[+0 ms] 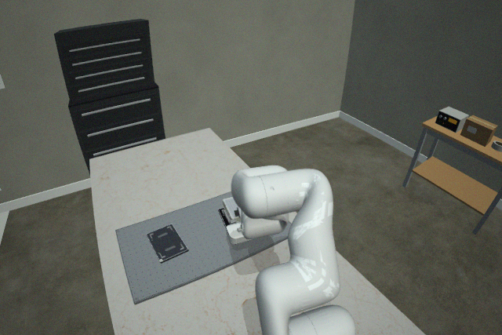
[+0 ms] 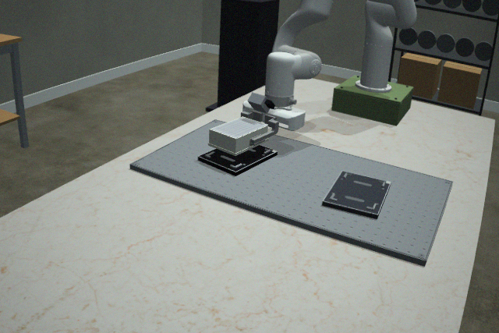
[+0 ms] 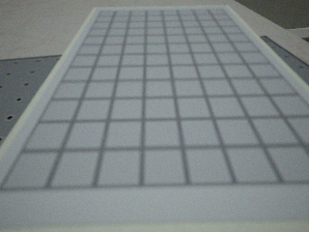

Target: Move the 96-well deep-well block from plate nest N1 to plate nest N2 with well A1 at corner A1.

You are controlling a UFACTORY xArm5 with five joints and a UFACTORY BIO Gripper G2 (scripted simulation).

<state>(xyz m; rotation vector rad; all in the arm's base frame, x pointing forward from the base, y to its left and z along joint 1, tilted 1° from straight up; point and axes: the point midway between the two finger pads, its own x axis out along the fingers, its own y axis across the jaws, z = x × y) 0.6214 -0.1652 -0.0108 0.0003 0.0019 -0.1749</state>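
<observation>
Right now my hand is 1 cm short of the black plate nest N1 and 5 cm above it. Round my hand: plate nest N2: 3 cm ahead, 31 cm to the left, 5 cm below; then white 96-well deep-well block: 1 cm ahead.
</observation>
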